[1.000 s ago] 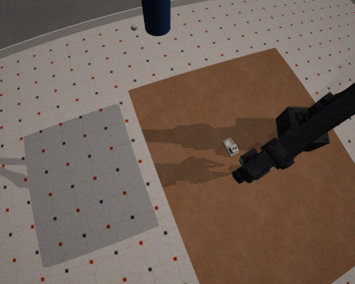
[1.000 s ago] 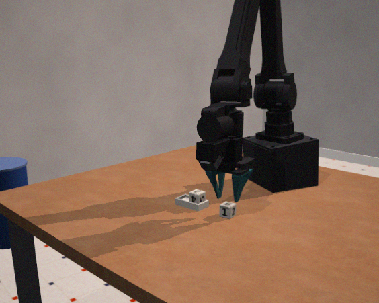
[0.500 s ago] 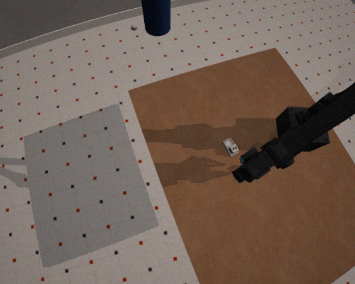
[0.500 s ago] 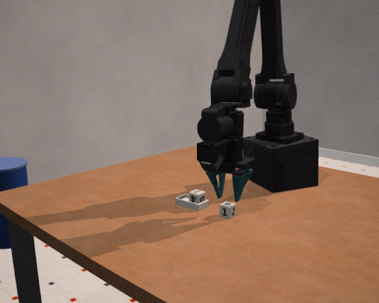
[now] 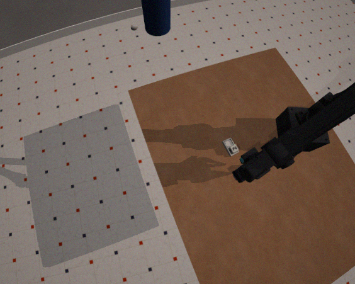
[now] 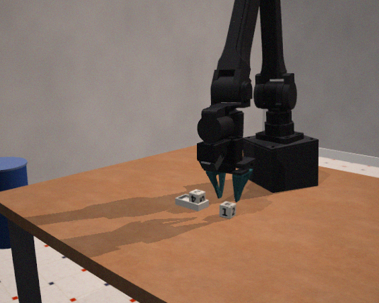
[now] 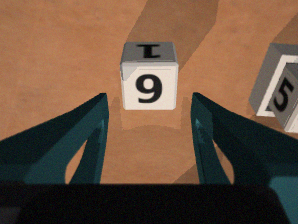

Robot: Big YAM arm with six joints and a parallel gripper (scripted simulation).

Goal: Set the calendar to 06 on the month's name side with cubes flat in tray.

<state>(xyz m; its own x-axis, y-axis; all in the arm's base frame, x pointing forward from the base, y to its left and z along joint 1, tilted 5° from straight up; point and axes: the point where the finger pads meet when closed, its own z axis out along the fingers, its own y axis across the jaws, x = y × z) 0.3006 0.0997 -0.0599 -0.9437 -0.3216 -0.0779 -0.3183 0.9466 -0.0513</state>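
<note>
Right now my hand is 30 mm above the white digit cube. The rest, counted from my hand: white tray: 100 mm to the right, 40 mm below, 30 mm ahead.
</note>
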